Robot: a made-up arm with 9 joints. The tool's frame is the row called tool.
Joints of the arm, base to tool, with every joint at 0 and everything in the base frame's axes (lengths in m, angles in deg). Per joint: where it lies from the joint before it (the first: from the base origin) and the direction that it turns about. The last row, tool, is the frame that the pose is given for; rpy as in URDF.
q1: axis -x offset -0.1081 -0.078 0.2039
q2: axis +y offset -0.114 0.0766 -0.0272
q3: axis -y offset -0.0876 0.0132 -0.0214
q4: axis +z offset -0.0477 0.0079 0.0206
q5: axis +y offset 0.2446 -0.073 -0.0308
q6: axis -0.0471 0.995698 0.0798 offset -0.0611 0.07 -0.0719
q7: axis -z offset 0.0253 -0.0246 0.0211
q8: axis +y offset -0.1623 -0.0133 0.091
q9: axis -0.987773 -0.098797 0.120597 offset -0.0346 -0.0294 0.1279
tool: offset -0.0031 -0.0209 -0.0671 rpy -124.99 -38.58 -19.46
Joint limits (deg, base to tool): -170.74..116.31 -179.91..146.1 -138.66..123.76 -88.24..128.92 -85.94..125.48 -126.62..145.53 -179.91..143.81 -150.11..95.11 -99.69..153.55
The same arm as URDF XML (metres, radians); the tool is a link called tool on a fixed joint. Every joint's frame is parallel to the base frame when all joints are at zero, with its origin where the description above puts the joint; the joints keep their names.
<robot name="arm">
<joint name="tool_fixed" type="fixed"><parent link="link9"/><child link="tool"/><origin xyz="-0.0031 -0.0209 -0.0671" rpy="-2.1815 -0.6733 -0.3396"/></joint>
<joint name="q9" type="revolute"><parent link="link8"/><child link="link9"/><origin xyz="-0.0346 -0.0294 0.1279" rpy="0 0 0"/><axis xyz="-0.987773 -0.098797 0.120597"/><limit lower="-1.7399" upper="2.68"/></joint>
<joint name="q8" type="revolute"><parent link="link7"/><child link="link8"/><origin xyz="-0.1623 -0.0133 0.091" rpy="0 0 0"/><axis xyz="0 1 0"/><limit lower="-2.6199" upper="1.66"/></joint>
<joint name="q7" type="revolute"><parent link="link6"/><child link="link7"/><origin xyz="0.0253 -0.0246 0.0211" rpy="0 0 0"/><axis xyz="0 0 -1"/><limit lower="-3.14" upper="2.51"/></joint>
<joint name="q6" type="revolute"><parent link="link5"/><child link="link6"/><origin xyz="-0.0611 0.07 -0.0719" rpy="0 0 0"/><axis xyz="-0.0471 0.995698 0.0798"/><limit lower="-2.2099" upper="2.54"/></joint>
<joint name="q5" type="revolute"><parent link="link4"/><child link="link5"/><origin xyz="0.2446 -0.073 -0.0308" rpy="0 0 0"/><axis xyz="0 1 0"/><limit lower="-1.4999" upper="2.19"/></joint>
<joint name="q4" type="revolute"><parent link="link3"/><child link="link4"/><origin xyz="-0.0477 0.0079 0.0206" rpy="0 0 0"/><axis xyz="0 0 1"/><limit lower="-1.5401" upper="2.2501"/></joint>
<joint name="q3" type="revolute"><parent link="link2"/><child link="link3"/><origin xyz="-0.0876 0.0132 -0.0214" rpy="0 0 0"/><axis xyz="0 -1 0"/><limit lower="-2.4201" upper="2.16"/></joint>
<joint name="q2" type="revolute"><parent link="link1"/><child link="link2"/><origin xyz="-0.114 0.0766 -0.0272" rpy="0 0 0"/><axis xyz="0 1 0"/><limit lower="-3.14" upper="2.5499"/></joint>
<joint name="q1" type="revolute"><parent link="base_link"/><child link="link1"/><origin xyz="-0.1081 -0.078 0.2039" rpy="0 0 0"/><axis xyz="-1 0 0"/><limit lower="-2.98" upper="2.03"/></joint>
<link name="base_link"/>
<link name="link1"/>
<link name="link2"/>
<link name="link3"/>
<link name="link4"/>
<link name="link5"/>
<link name="link6"/>
<link name="link7"/>
<link name="link8"/>
<link name="link9"/>
<link name="tool"/>
</robot>

